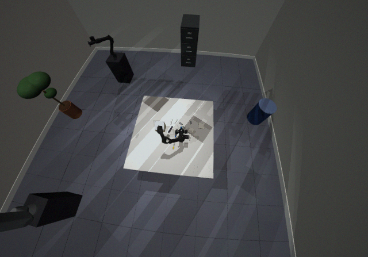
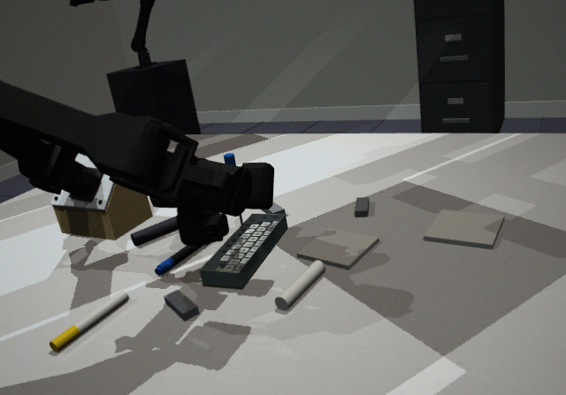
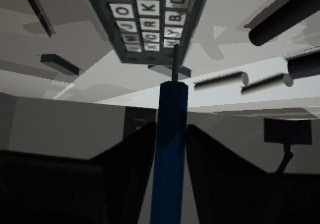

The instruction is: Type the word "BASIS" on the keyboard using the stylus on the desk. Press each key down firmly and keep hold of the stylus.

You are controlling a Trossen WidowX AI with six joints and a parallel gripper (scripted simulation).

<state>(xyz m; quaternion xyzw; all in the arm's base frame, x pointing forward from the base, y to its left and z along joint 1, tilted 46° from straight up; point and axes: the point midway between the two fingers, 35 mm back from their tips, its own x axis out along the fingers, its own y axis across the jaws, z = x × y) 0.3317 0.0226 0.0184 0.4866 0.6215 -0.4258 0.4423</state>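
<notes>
Right now the blue-tipped pen is 8 cm behind my gripper tip, 8 cm to the right of it and 8 cm below it. Also, from my gripper tip: yellow-tipped pen 8 cm behind, 27 cm to the right, 8 cm below; dark cylinder 18 cm behind, 1 cm to the right, 8 cm below; blue stylus 2 cm below.
</notes>
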